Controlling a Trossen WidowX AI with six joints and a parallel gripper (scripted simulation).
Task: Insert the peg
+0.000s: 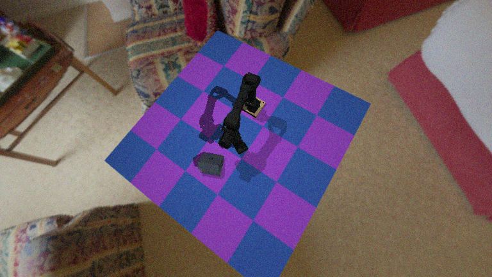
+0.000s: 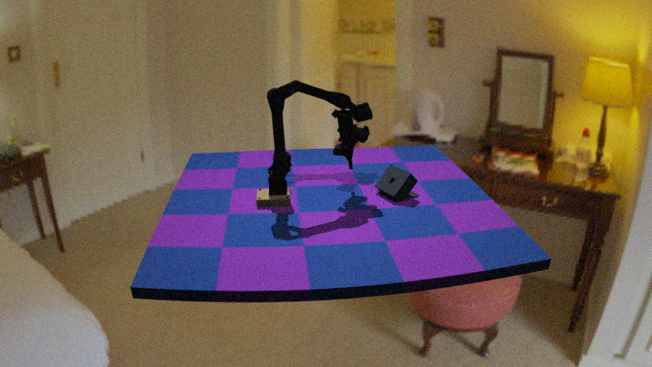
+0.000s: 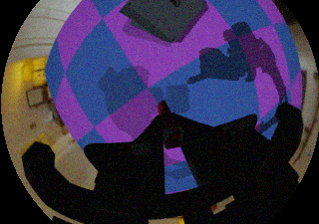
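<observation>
Now: gripper tip 17 cm short of the dark grey panel, 10 cm to the left of it and 7 cm above it. Also, from my gripper tip: red peg 2 cm above.
</observation>
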